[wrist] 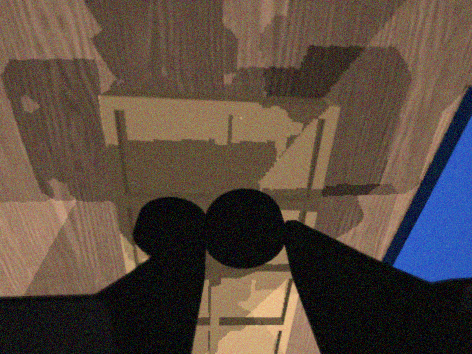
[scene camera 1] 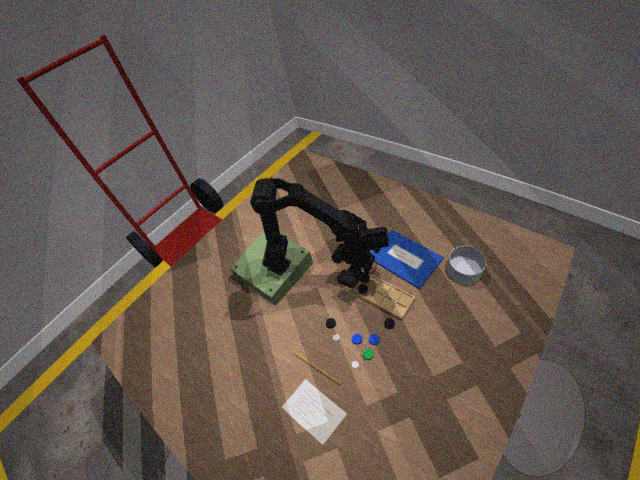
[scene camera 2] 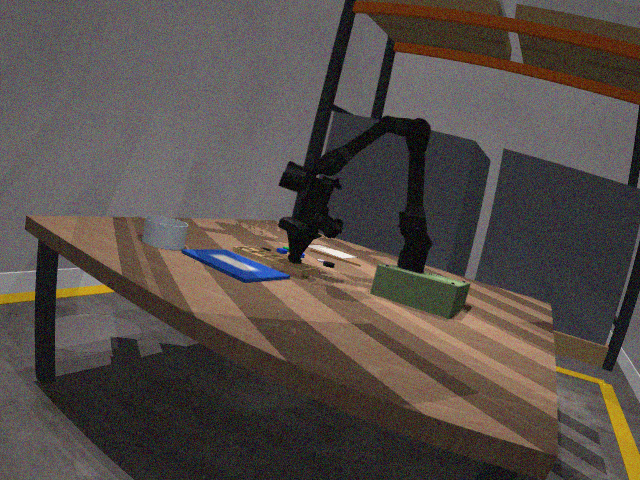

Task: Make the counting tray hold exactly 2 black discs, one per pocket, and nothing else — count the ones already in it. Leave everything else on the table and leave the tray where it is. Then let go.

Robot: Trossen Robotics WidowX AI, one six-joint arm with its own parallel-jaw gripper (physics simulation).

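Note:
My gripper [scene camera 1: 358,283] [scene camera 2: 295,259] [wrist: 245,232] is shut on a black disc [wrist: 245,235], low over the tan counting tray [scene camera 1: 407,299] [scene camera 2: 248,251] [wrist: 190,104], near its end towards the arm base. A second black disc [wrist: 162,225] shows left of the held one in the wrist view, over the tray's left row and partly behind the left finger; its exact pocket is hidden. In scene camera 1 a black disc [scene camera 1: 362,289] shows by the fingertips; I cannot tell which of the two it is. Two more black discs, one [scene camera 1: 330,322] [scene camera 2: 327,264] and another [scene camera 1: 389,323], lie on the table.
Two blue discs [scene camera 1: 356,338] [scene camera 1: 374,339], a green disc [scene camera 1: 368,353] and white pieces [scene camera 1: 336,337] [scene camera 1: 355,364] lie beside the tray. A thin stick [scene camera 1: 317,368], papers [scene camera 1: 330,419], a blue booklet [scene camera 1: 424,267] [scene camera 2: 206,256] [wrist: 445,215] and a grey bowl [scene camera 1: 465,279] [scene camera 2: 164,236] stand farther around.

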